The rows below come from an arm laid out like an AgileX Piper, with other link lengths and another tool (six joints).
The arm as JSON. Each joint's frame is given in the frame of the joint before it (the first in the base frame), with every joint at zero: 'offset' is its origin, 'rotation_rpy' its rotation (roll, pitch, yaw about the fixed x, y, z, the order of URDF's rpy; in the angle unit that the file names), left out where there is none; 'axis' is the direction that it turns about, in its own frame. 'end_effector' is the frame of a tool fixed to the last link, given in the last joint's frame.
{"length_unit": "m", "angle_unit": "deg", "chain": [
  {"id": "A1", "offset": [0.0, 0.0, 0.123], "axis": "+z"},
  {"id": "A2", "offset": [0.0, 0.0, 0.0], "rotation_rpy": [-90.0, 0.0, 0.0], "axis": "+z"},
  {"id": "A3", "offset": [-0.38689, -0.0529, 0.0], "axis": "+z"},
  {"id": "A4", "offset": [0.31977, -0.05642, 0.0], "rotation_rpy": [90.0, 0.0, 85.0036], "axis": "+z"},
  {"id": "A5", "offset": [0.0, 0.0, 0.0], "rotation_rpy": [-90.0, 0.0, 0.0], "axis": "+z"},
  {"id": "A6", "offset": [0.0, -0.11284, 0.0], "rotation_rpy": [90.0, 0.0, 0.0], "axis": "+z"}
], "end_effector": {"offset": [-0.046, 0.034, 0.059], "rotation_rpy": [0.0, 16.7, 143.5]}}
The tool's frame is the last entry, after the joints.
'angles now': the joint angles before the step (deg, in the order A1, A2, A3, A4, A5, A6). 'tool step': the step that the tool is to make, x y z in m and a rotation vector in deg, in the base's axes. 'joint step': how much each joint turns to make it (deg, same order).
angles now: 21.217 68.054 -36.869 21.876 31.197 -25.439
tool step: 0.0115 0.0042 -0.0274 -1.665 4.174 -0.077
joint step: 0.000 4.757 -0.050 -0.003 -0.230 0.003
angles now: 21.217 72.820 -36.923 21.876 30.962 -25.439
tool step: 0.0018 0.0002 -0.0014 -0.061 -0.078 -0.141
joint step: 0.000 0.348 0.001 -0.006 -0.432 0.007
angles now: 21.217 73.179 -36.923 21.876 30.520 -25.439
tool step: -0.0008 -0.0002 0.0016 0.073 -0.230 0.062
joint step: 0.002 -0.289 0.006 -0.002 0.055 -0.049
